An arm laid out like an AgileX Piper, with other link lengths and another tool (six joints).
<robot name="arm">
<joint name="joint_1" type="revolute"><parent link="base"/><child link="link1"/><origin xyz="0 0 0.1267"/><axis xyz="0 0 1"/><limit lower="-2.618" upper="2.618"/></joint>
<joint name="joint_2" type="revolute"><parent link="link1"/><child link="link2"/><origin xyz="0 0 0"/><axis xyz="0 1 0"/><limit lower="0" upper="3.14"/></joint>
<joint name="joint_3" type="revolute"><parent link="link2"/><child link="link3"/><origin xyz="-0.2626 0 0.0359"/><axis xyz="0 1 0"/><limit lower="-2.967" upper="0"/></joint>
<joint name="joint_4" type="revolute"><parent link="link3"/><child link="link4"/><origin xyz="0.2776 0 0.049"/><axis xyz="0.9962 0 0.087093"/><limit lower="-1.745" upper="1.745"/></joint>
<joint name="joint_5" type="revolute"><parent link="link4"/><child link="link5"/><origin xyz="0 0 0"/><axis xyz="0 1 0"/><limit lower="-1.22" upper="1.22"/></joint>
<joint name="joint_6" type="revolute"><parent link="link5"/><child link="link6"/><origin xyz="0.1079 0 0.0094"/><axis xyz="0.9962 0 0.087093"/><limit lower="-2.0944" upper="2.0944"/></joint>
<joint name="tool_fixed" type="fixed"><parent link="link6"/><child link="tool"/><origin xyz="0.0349 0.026 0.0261" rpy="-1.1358 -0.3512 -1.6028"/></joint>
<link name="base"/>
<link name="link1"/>
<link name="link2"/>
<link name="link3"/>
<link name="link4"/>
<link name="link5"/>
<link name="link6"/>
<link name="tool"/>
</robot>
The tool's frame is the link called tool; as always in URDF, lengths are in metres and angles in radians.
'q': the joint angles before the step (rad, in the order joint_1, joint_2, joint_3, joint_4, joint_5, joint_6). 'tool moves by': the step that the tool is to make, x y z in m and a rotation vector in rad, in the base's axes. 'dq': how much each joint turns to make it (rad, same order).
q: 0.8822 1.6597 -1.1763 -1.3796 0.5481 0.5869
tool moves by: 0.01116 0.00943 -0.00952 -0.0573 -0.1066 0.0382
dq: 0.0015 0.0618 -0.0099 -0.2468 0.0101 0.1449
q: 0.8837 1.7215 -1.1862 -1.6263 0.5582 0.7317
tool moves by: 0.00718 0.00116 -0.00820 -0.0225 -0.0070 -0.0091
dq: -0.0070 0.0340 -0.0156 -0.0244 0.0109 0.0090
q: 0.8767 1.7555 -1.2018 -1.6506 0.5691 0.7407
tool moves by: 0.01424 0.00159 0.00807 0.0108 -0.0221 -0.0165
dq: -0.0203 0.0284 -0.0557 -0.0030 0.0005 -0.0090
